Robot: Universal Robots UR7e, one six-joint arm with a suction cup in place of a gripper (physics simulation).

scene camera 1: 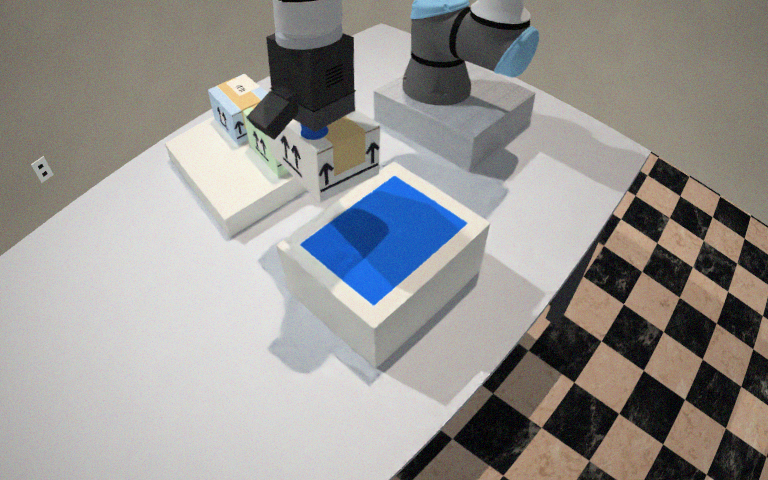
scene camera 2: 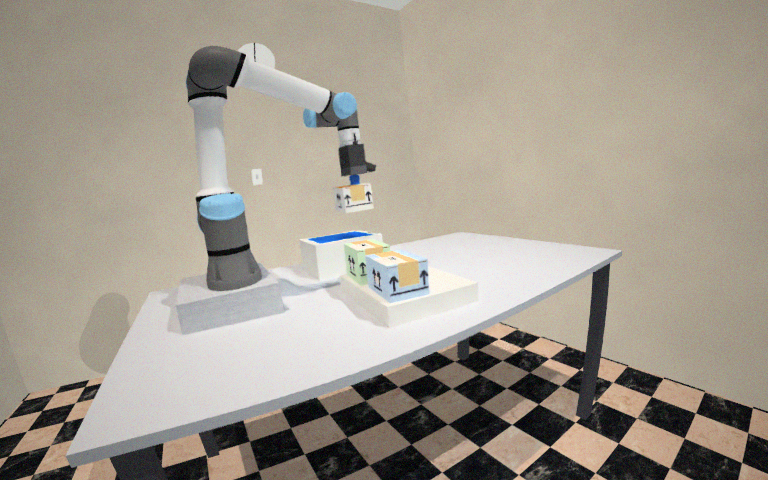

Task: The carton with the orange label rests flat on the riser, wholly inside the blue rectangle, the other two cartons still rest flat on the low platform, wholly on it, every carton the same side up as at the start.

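Frame: origin at the arm's base, x ahead, y left, z up, level; millimetres.
Seen in the pictures: hand, tool point: (scene camera 1: 315, 139); arm's base, link origin: (scene camera 1: 436, 87) (scene camera 2: 234, 281).
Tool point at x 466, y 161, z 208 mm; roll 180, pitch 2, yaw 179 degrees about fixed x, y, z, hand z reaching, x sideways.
Offsets run from my tool point to a thing's top centre. Level surfaces: height alone.
My suction gripper (scene camera 1: 314, 133) (scene camera 2: 354, 180) is shut on the white carton {dx -29, dy -27, dz +15 mm} (scene camera 1: 348, 148) (scene camera 2: 355, 198), held level in the air with its arrows pointing up. Its orange label does not show in either view. In scene camera 2 it hangs well above the riser {dx -54, dy +68, dz -171 mm} (scene camera 2: 320, 259). The riser (scene camera 1: 334, 300) has a blue rectangle {dx -54, dy +68, dz -171 mm} (scene camera 1: 407, 226) (scene camera 2: 339, 237) on top, with shadows across it. The green carton {dx -119, dy -272, dz -151 mm} (scene camera 1: 265, 144) (scene camera 2: 356, 263) and the blue carton {dx -128, dy -429, dz -162 mm} (scene camera 1: 226, 110) (scene camera 2: 390, 278) rest flat on the low platform {dx -65, dy -355, dz -243 mm} (scene camera 1: 226, 186) (scene camera 2: 436, 305), arrows up; the green one is partly hidden in both views.
The arm's base stands on a grey block (scene camera 1: 453, 121) (scene camera 2: 226, 311). In scene camera 1 the low platform lies left of the riser, with a gap between them. The table {dz -291 mm} (scene camera 1: 141, 339) (scene camera 2: 226, 362) ends at the checkered floor (scene camera 1: 640, 339) (scene camera 2: 481, 390).
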